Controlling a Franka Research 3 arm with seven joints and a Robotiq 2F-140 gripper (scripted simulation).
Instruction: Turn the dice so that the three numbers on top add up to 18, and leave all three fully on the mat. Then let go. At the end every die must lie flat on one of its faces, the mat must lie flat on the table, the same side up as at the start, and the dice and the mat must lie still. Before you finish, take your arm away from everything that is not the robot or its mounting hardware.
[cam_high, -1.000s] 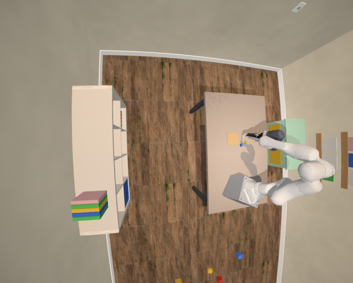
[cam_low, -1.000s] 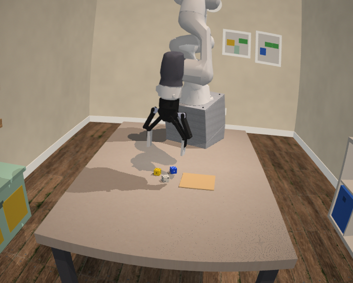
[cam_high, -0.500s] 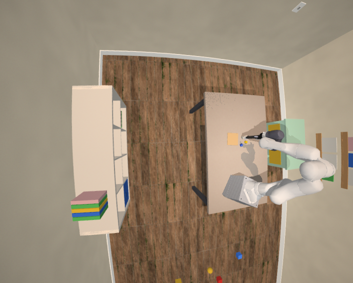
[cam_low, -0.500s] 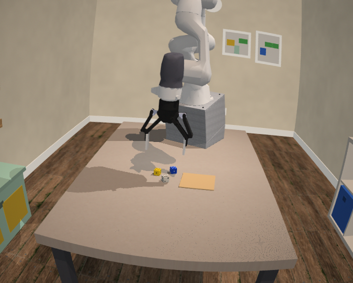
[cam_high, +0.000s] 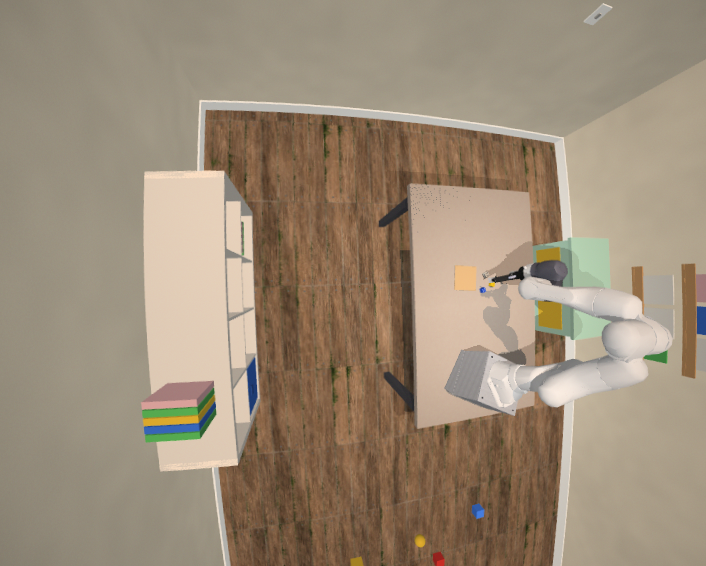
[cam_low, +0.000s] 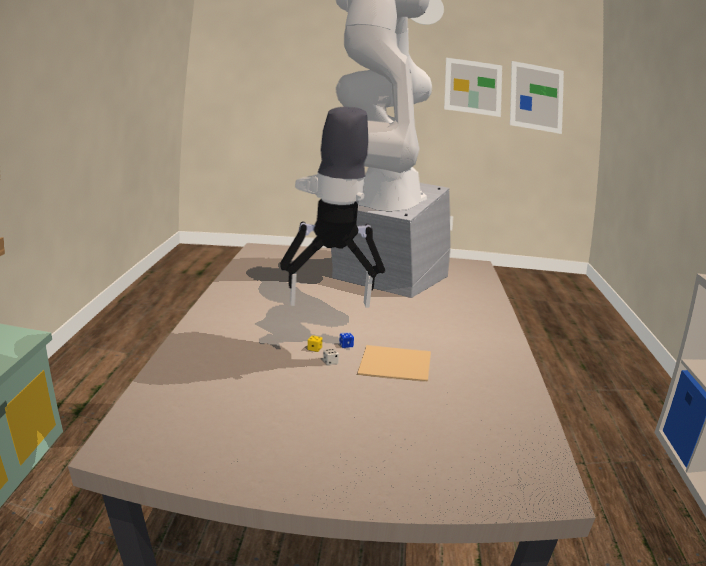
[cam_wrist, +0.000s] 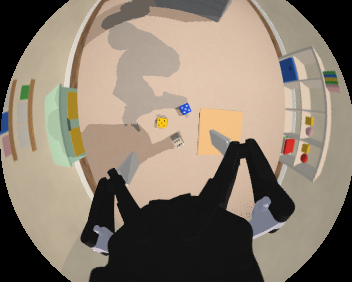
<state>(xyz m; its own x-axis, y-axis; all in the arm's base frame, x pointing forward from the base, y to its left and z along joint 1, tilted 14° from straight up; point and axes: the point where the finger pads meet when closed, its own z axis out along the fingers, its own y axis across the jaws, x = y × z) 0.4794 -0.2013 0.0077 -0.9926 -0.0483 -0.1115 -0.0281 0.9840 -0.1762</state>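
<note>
My hand is 12 cm above the white die, 2 cm short of it and 1 cm to the right of it. From my hand the other things lie so: blue die (12 cm below, 6 cm behind, 5 cm to the left); yellow die (12 cm below, 4 cm behind, 2 cm to the right); mat (14 cm to the left, 13 cm below, 3 cm ahead).
</note>
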